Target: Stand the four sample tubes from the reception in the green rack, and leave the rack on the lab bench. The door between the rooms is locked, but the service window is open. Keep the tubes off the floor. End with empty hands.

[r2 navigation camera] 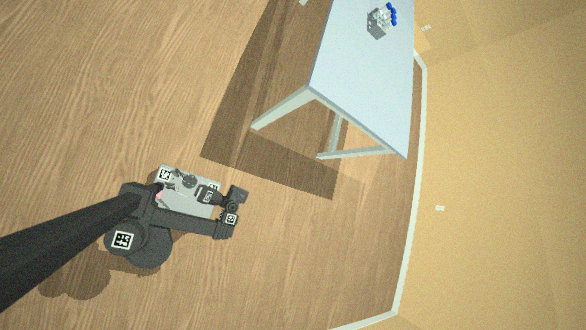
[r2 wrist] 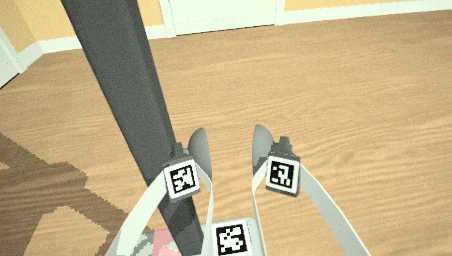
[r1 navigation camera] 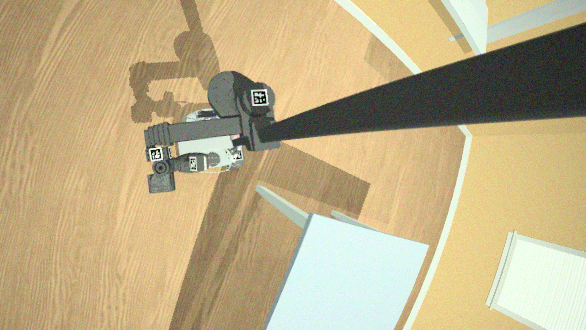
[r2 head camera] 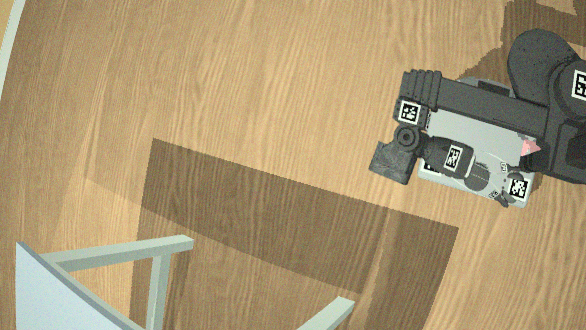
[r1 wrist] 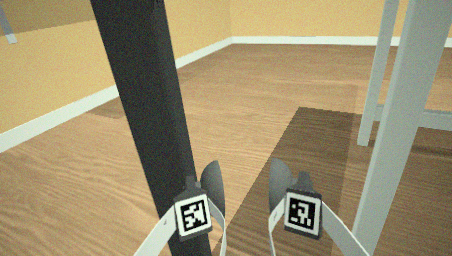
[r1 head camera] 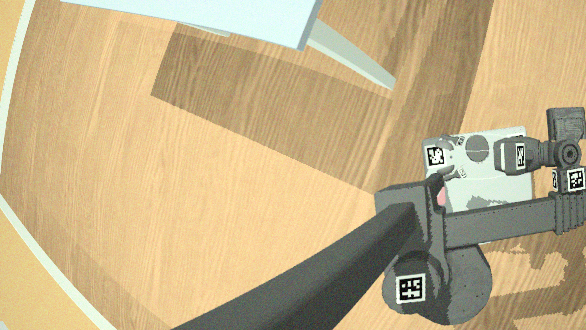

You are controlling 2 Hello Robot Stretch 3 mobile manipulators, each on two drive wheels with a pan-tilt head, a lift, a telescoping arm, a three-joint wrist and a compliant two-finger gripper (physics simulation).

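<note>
Several clear sample tubes with blue caps (r2 navigation camera: pixel 392 15) stand in a grey rack (r2 navigation camera: pixel 376 28) on a pale blue table (r2 navigation camera: pixel 362 70) in the r2 navigation view. The green rack does not show in the current views. The r1 gripper (r1 wrist: pixel 246 185) (r1 head camera: pixel 446 157) is open with no object between its fingers, folded in over its own base, away from another pale blue table (r1 head camera: pixel 215 16) (r1 navigation camera: pixel 345 270). The r2 gripper (r2 wrist: pixel 229 152) is open with no object between its fingers, folded in over its own base, off the near end of the table with the tubes.
Beside r1 is a pale table leg (r1 head camera: pixel 357 57) (r1 wrist: pixel 395 135); a white slatted panel (r1 navigation camera: pixel 550 285) is in the wall. Table legs (r2 head camera: pixel 125 250) (r2 navigation camera: pixel 280 110) reach the floor near r2. A white door (r2 wrist: pixel 220 12) is in the wall in the r2 wrist view.
</note>
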